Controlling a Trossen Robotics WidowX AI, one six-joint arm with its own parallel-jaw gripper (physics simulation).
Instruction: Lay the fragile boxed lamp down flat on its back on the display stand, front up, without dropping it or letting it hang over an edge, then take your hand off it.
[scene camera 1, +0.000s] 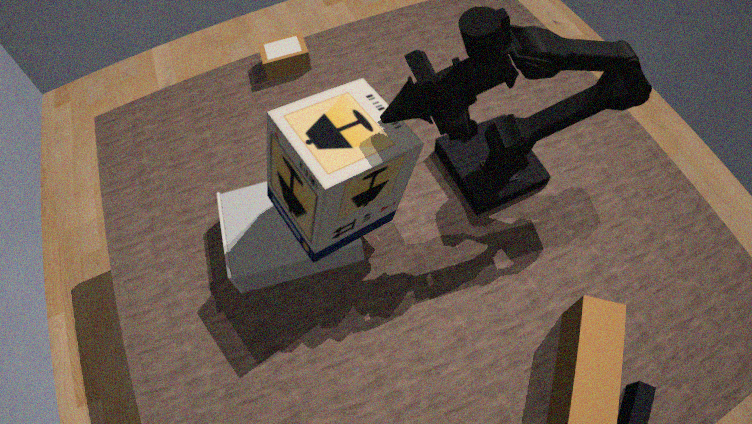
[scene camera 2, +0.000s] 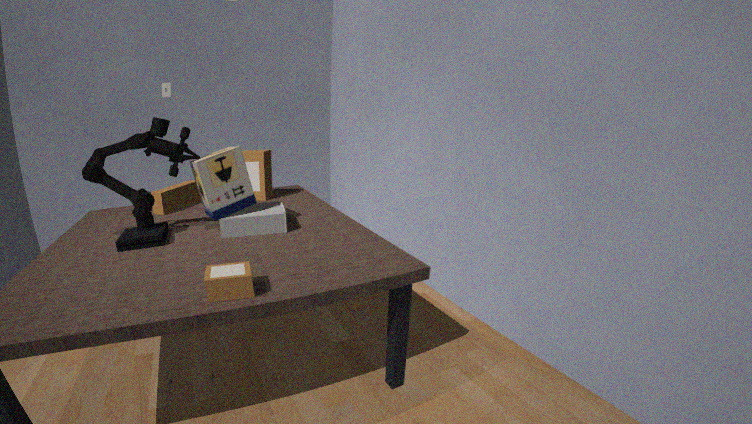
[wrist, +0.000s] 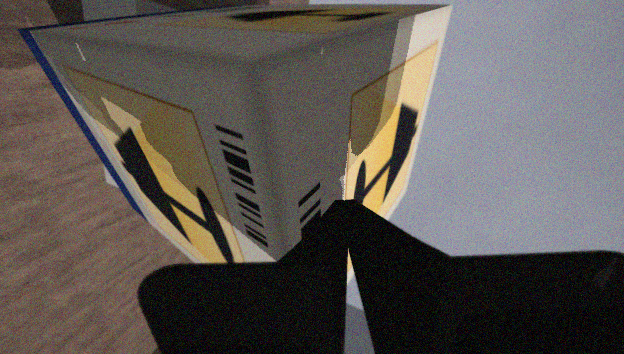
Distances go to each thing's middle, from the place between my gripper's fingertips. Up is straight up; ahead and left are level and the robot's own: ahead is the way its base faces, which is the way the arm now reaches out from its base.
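Taking the boxed lamp (scene camera 1: 335, 172) as my reference, I find my hand 8 cm short of it and 10 cm above it. The display stand (scene camera 1: 260, 250) is 19 cm ahead of my hand, 1 cm to the right of it and 25 cm below it.
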